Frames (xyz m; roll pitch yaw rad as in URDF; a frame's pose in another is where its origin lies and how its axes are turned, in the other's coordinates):
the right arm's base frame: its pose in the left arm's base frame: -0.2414 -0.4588 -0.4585 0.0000 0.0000 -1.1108
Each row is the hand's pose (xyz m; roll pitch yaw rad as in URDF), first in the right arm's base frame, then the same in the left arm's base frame.
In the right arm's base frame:
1: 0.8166 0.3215 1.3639 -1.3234 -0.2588 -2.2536
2: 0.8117 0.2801 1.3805 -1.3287 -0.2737 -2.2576
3: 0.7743 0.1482 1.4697 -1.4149 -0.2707 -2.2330
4: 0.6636 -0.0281 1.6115 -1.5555 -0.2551 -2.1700
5: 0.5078 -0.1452 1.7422 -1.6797 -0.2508 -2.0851
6: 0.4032 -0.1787 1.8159 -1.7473 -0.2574 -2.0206
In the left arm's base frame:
1: 0.4092 -1.0478 0.9054 -1.3234 -0.2588 2.9188
2: 0.3699 -1.0618 0.9220 -1.3287 -0.2737 2.9148
3: 0.2351 -1.0868 1.0112 -1.4149 -0.2707 2.9394
4: 0.0280 -1.0659 1.1530 -1.5555 -0.2551 3.0024
5: -0.1461 -0.9783 1.2837 -1.6797 -0.2508 3.0873
6: -0.2225 -0.8994 1.3574 -1.7473 -0.2574 -3.1314

